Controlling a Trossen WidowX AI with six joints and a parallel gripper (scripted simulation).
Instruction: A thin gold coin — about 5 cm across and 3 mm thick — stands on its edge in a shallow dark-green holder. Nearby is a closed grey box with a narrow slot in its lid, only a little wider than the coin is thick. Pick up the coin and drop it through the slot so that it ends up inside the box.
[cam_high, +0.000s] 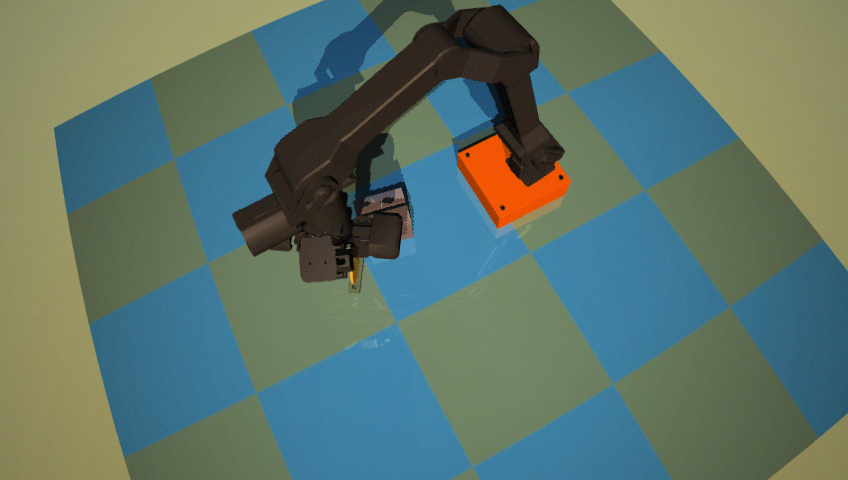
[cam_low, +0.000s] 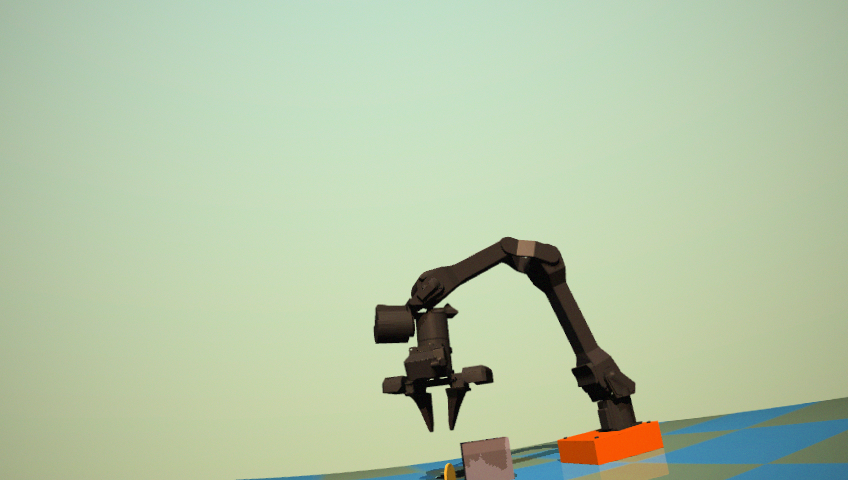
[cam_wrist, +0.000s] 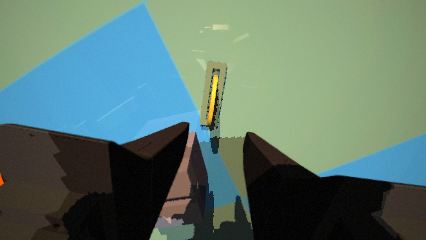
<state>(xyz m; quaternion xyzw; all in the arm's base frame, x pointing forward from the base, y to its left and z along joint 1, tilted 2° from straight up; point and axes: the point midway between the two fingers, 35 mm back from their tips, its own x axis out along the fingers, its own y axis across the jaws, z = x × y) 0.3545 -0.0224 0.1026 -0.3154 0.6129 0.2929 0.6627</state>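
Now: the gold coin 80 mm below my gripper tip and 10 mm behind it.
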